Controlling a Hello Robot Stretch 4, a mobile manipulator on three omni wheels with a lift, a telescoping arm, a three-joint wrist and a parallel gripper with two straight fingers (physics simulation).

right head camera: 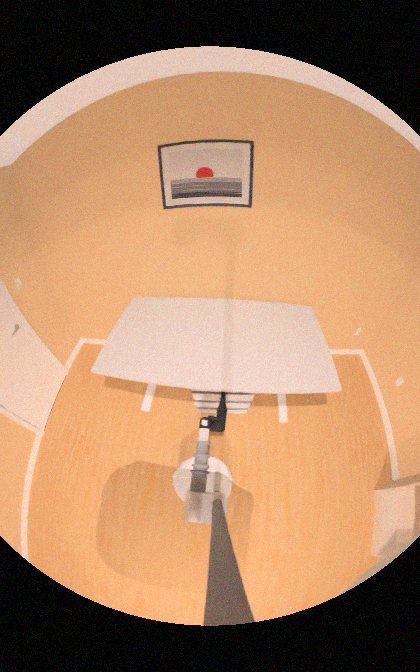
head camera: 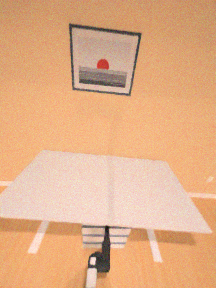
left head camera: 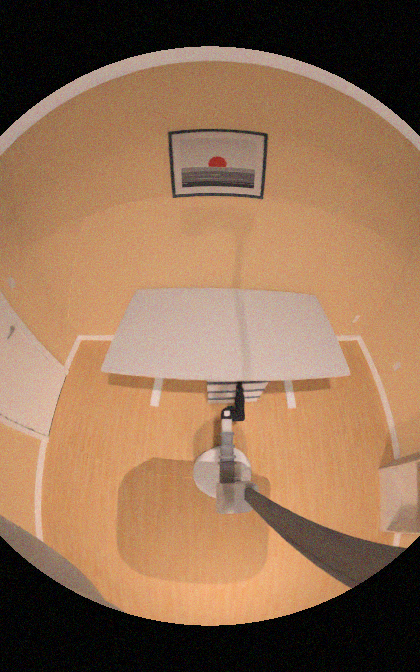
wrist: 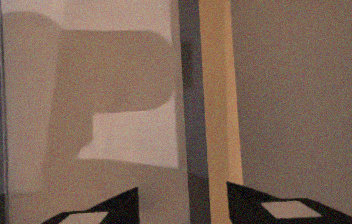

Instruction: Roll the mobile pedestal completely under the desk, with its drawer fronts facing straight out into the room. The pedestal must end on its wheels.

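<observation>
The white pedestal (head camera: 92, 239) (left head camera: 218, 395) (right head camera: 204, 397) (wrist: 135, 135) stands upright at the desk's middle. Its drawer fronts with dark lines face the robot; the desk top hides its top and rear in the head views. Its wheels do not show. The white desk (head camera: 60, 190) (left head camera: 175, 335) (right head camera: 165, 345) stands against the wall. Its underside shows at the right of the turned wrist view. My gripper (head camera: 107, 228) (left head camera: 240, 384) (right head camera: 223, 394) (wrist: 183, 202) is open and turned sideways, close in front of the pedestal at the desk's front edge. In the wrist view, the pedestal's dark top edge runs between the fingertips.
The desk's white feet (head camera: 39, 235) (head camera: 154, 245) reach forward on both sides of the pedestal. A framed picture (head camera: 102, 60) (left head camera: 217, 164) hangs above the desk. A white door (left head camera: 30, 370) is at the left. A pale box-like piece of furniture (left head camera: 399, 497) (right head camera: 395, 517) stands at the right.
</observation>
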